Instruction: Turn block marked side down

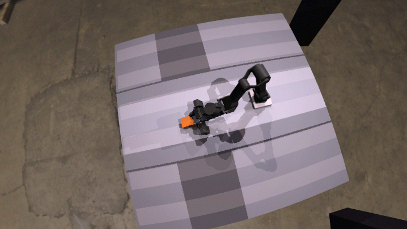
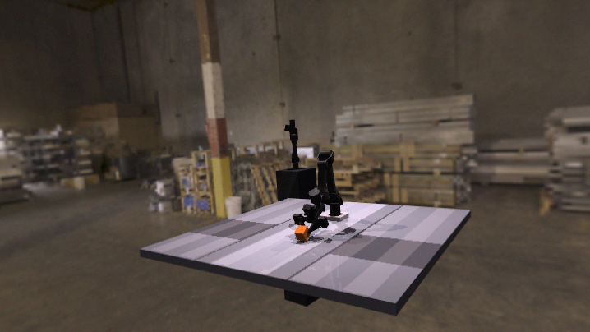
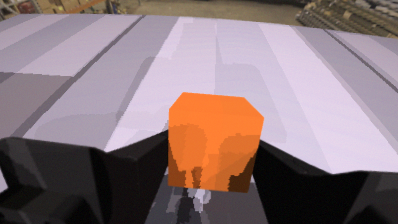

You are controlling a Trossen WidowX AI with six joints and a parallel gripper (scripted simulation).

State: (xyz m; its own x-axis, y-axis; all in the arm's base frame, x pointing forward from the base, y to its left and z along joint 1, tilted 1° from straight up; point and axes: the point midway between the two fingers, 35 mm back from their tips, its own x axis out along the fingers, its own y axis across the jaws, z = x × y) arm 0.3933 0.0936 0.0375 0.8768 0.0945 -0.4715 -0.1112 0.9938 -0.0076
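Right now the orange block is 1 cm below my gripper tip.
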